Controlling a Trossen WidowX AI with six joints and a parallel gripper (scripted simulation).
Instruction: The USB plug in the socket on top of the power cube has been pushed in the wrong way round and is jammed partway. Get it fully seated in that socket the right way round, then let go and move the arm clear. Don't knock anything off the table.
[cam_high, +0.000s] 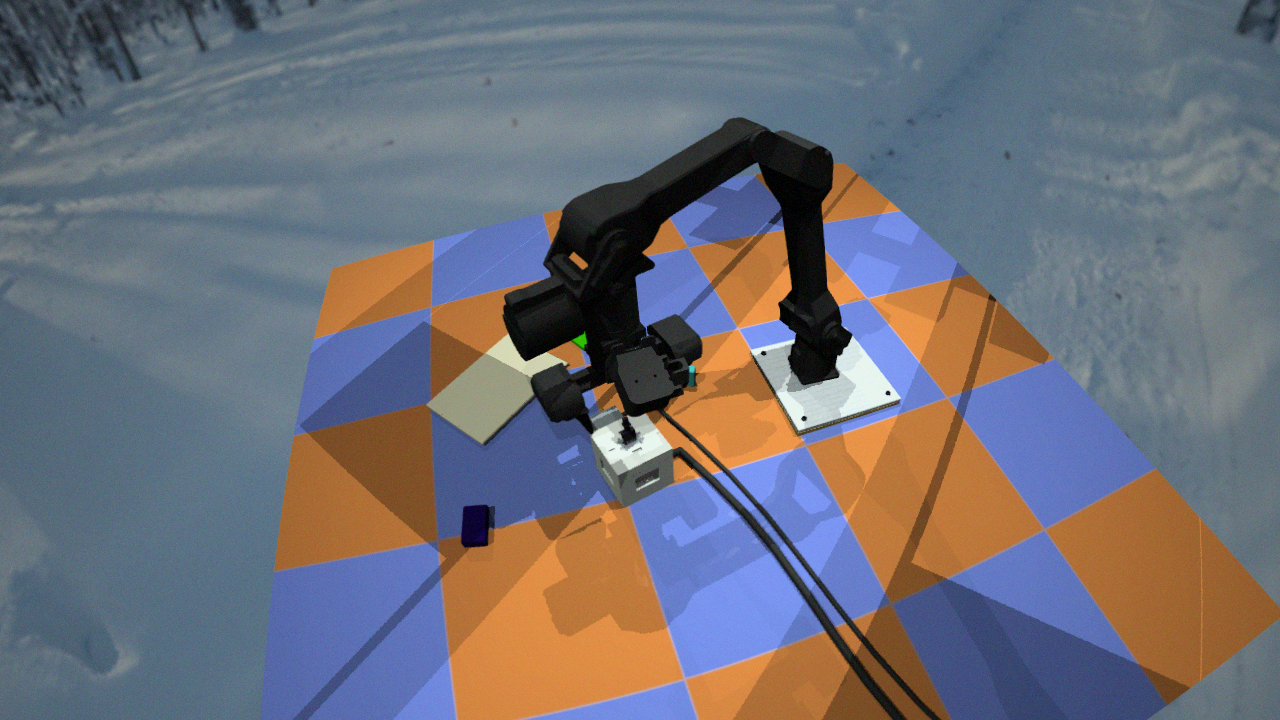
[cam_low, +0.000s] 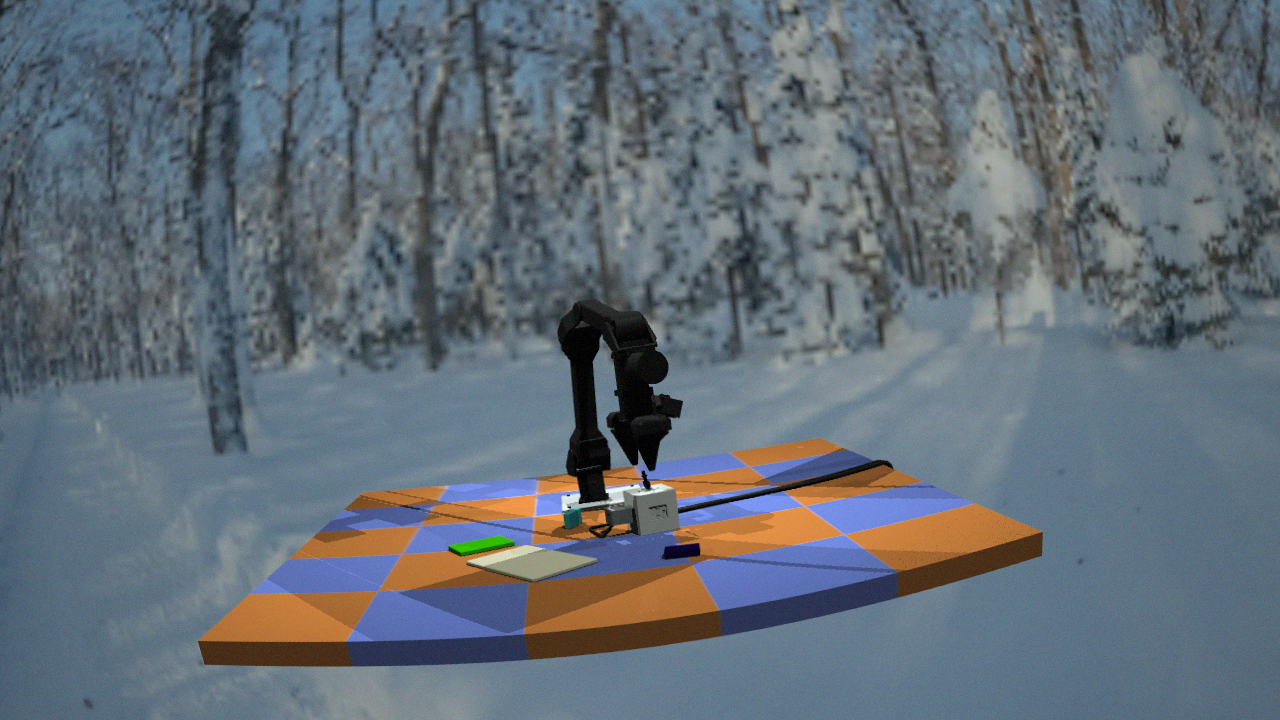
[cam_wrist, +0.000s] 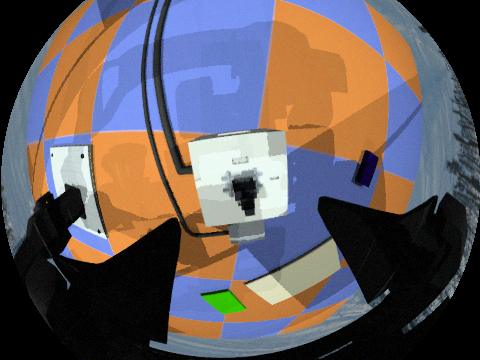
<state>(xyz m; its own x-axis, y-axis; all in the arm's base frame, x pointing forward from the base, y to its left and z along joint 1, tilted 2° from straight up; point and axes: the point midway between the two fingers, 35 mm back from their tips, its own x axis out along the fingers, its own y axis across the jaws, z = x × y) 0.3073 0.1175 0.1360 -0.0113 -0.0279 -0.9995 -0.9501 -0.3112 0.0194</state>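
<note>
My gripper tip is 30 mm above the dark USB plug. Round my gripper tip: dark blue block 220 mm ahead, 50 mm to the left, 110 mm below; then teal block 100 mm behind, 150 mm to the right, 100 mm below; then beige flat pad 180 mm ahead, 210 mm to the right, 110 mm below.
</note>
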